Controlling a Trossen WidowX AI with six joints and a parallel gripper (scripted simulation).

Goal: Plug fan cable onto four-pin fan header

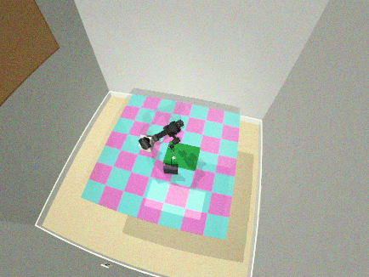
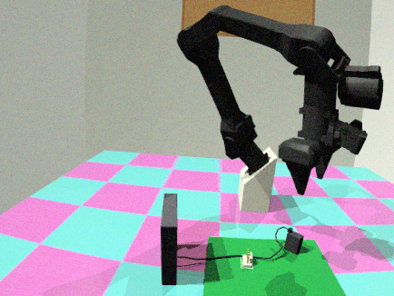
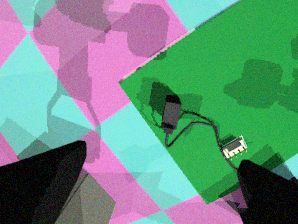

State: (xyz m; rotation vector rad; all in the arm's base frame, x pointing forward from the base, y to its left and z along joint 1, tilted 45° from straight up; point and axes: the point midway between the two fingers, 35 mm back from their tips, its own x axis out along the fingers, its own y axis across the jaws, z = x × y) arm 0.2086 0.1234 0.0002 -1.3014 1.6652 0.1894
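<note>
Right now my gripper tip is 10 mm to the left of the black plug and 130 mm above it. The rest, counted from my gripper tip: black fan 80 mm ahead, 240 mm to the right, 90 mm below; green board 120 mm ahead, 50 mm to the right, 160 mm below; white four-pin fan header 60 mm ahead, 100 mm to the right, 150 mm below.
</note>
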